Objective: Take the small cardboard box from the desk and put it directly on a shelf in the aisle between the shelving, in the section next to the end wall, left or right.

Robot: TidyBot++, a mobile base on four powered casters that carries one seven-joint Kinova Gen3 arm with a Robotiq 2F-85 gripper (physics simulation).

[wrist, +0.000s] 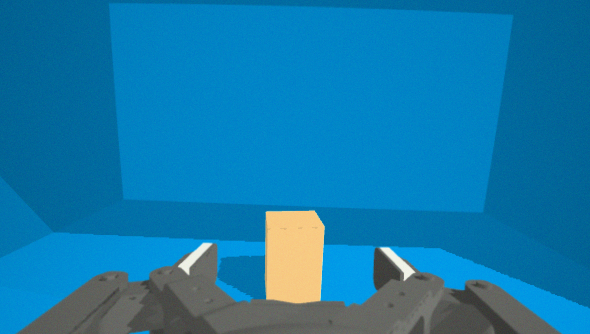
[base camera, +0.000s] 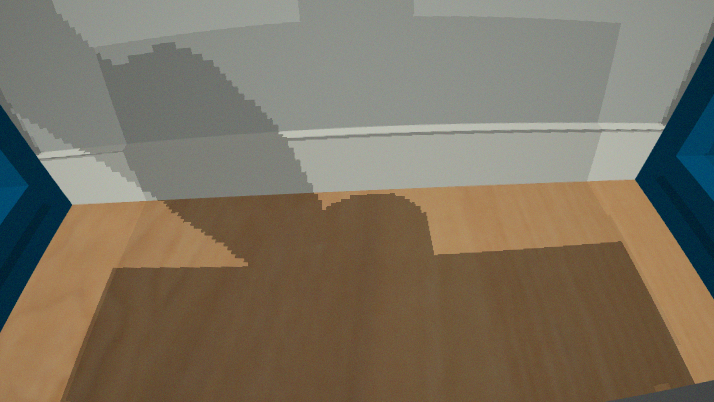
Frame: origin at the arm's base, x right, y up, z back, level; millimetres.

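Where they show: gripper, between the fingertips: (wrist: 295, 262).
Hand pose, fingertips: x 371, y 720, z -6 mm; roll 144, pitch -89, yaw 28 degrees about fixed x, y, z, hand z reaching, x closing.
Things, the pixels of their centre, and the offset from my fingertips. "spot": a spot on its surface instead. Level surfaces: height alone.
- small cardboard box, middle of its body: (wrist: 292, 255) dx +159, dy -81, dz -3 mm
- shelf's blue back panel, a spot on its surface: (wrist: 310, 105) spot: dx +474, dy +102, dz +25 mm
- wooden floor, height of its surface: dy -1116 mm
The small cardboard box (wrist: 294, 260) stands upright on the blue shelf (wrist: 395, 262) in the wrist view, its lower end hidden by the gripper's body. My gripper (wrist: 295, 262) is open. Its fingers stand wide, one to each side of the box in the picture, with a gap on both sides, and the box stands beyond them. The box does not show in the base camera view. The end wall (base camera: 475, 75) stands straight ahead there, with blue shelving at the left (base camera: 30, 170) and right (base camera: 670, 165) edges.
The shelf's blue back panel (wrist: 310, 105) rises behind the box, with blue side walls left (wrist: 55, 100) and right (wrist: 550, 125). In the base camera view the wooden floor (base camera: 525, 215) runs up to the end wall between the shelving units, with dark shadows over it.
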